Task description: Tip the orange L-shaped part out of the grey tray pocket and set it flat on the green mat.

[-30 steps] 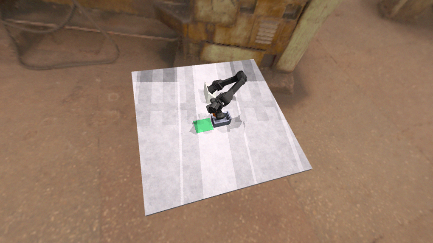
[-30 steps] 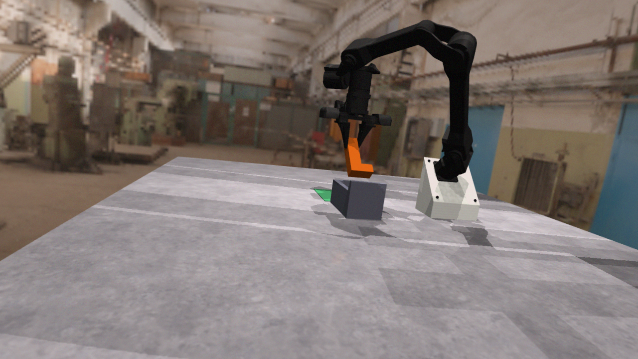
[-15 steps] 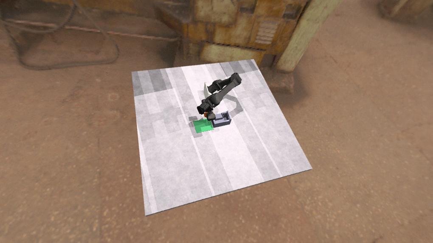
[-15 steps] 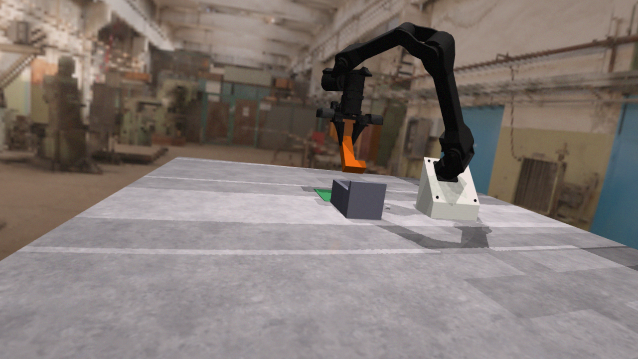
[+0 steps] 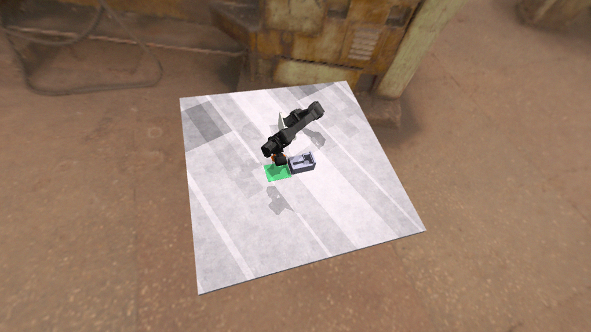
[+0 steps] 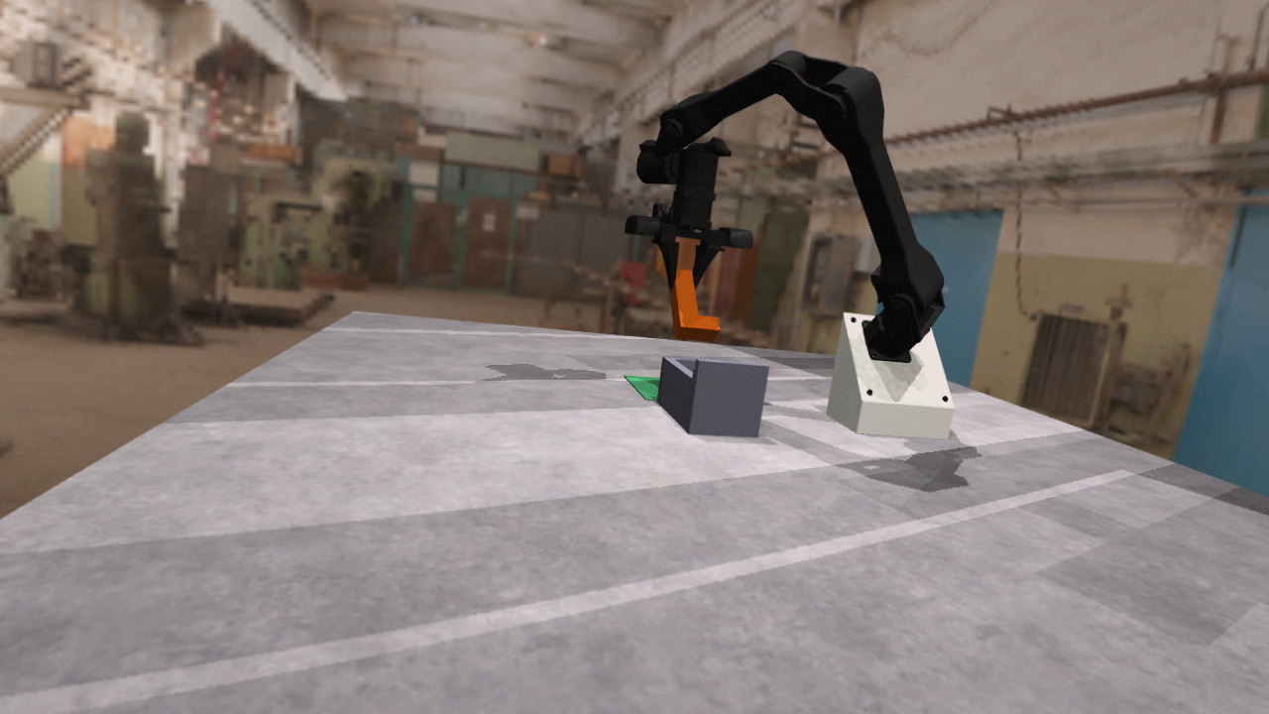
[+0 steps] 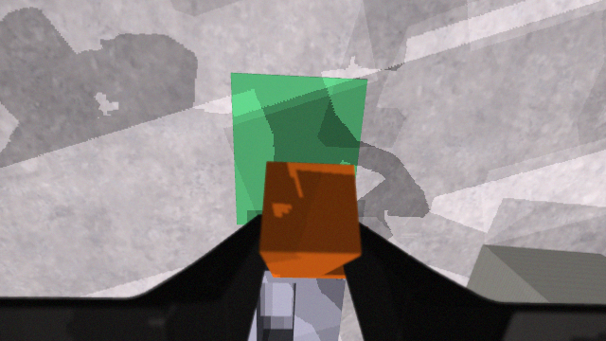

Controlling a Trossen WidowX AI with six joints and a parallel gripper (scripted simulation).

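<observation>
My gripper tip is now 170 mm above the green mat and 20 mm to the right of it. Round my gripper tip: orange L-shaped part: 30 mm to the left, 30 mm below, 20 mm behind.
</observation>
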